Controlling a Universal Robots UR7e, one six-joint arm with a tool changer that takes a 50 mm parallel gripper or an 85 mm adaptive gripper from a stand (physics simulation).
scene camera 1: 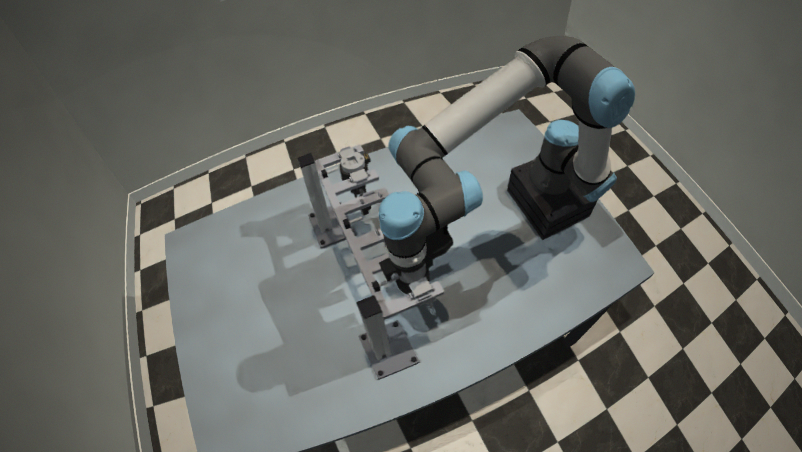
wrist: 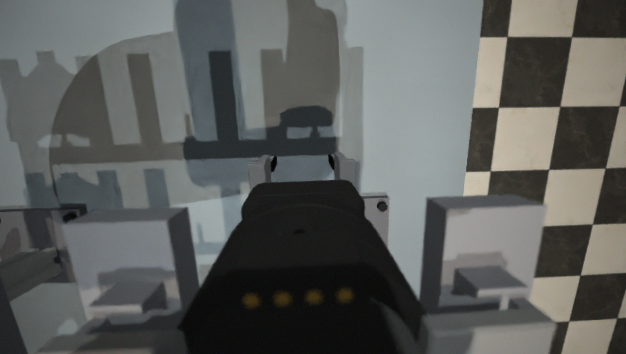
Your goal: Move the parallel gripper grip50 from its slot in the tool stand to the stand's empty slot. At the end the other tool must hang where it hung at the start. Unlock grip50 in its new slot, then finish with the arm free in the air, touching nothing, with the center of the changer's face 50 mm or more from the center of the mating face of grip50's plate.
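Frame: origin at the arm's base, x right, y ahead, z up, level; centimetres.
Seen in the pictures: arm's base at its link origin: (scene camera 1: 550, 176).
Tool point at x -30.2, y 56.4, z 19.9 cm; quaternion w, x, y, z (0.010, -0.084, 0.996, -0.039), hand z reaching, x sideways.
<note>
Offsets run from my tool point to a thing's middle. "spot": to the spot under its first point. Level surfaces: height alone.
The parallel gripper grip50 (wrist: 302, 164) is on the arm's wrist (scene camera 1: 401, 216), pointing down, with its two fingers apart and nothing between them. In scene camera 1 it is at the near-end slot of the tool stand (scene camera 1: 377, 336), partly hidden by the wrist and stand. In the wrist view, the slot's left arm (wrist: 120, 237) and right arm (wrist: 487, 230) lie on either side of the black gripper body. The side lugs of its plate are close to these arms; contact and lock state cannot be told. The other tool {dz -10.0, dx +35.4, dy +5.4 cm} (scene camera 1: 352, 162) hangs at the stand's far end.
The stand's far post {spot: dz -13.7, dx +37.2, dy +17.9 cm} (scene camera 1: 316, 196) rises from the blue-grey table {dz -31.1 cm} (scene camera 1: 224, 336). Several stand arms project toward the robot between the two end slots. The robot base (scene camera 1: 547, 202) stands at the table's right. Checkered floor (wrist: 537, 70) shows beyond the table edge.
</note>
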